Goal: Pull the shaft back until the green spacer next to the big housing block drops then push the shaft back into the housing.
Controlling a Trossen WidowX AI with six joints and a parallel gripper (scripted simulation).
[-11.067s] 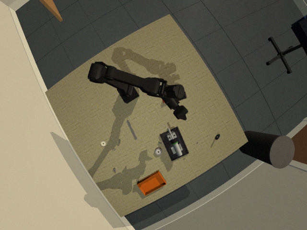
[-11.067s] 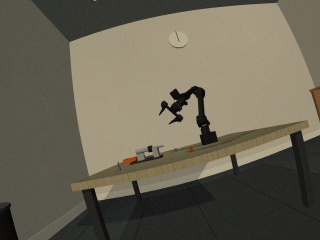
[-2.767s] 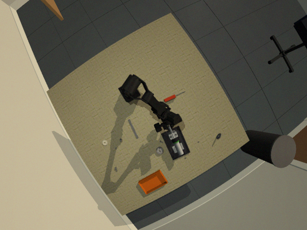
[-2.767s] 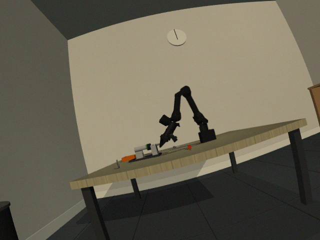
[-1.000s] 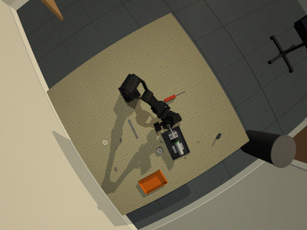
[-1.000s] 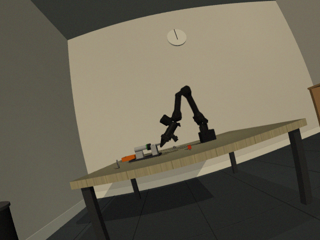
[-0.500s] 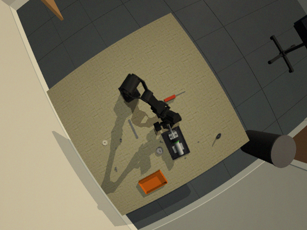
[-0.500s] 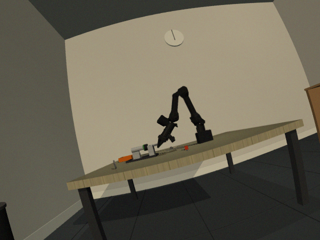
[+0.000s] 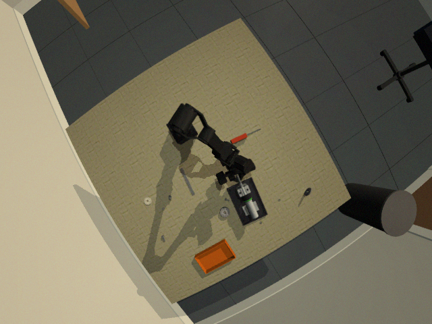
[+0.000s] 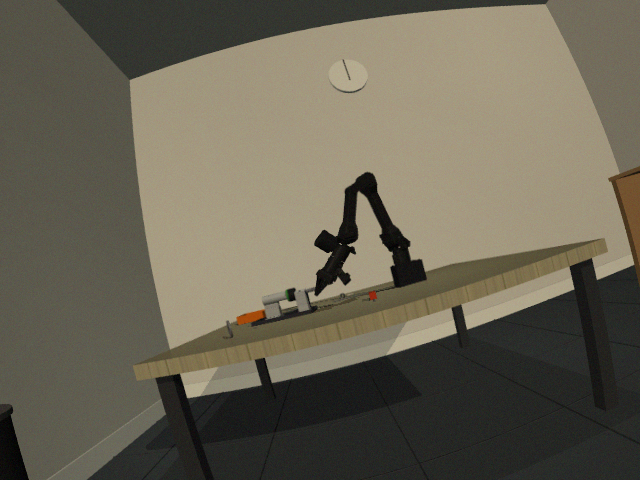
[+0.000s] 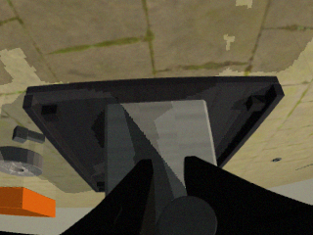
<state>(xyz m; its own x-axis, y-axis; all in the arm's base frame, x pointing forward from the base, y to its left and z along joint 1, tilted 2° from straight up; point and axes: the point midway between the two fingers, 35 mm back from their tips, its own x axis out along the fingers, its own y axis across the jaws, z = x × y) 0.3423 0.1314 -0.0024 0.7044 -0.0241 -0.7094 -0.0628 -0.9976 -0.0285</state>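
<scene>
Right now my gripper tip is 3 cm short of the grey shaft and 2 cm below it. Also, from my gripper tip: orange tray (33 cm ahead, 32 cm to the right, 5 cm below); red-handled screwdriver (19 cm behind, 16 cm to the left, 5 cm below); green spacer (10 cm ahead, 1 cm to the right, 2 cm above).
</scene>
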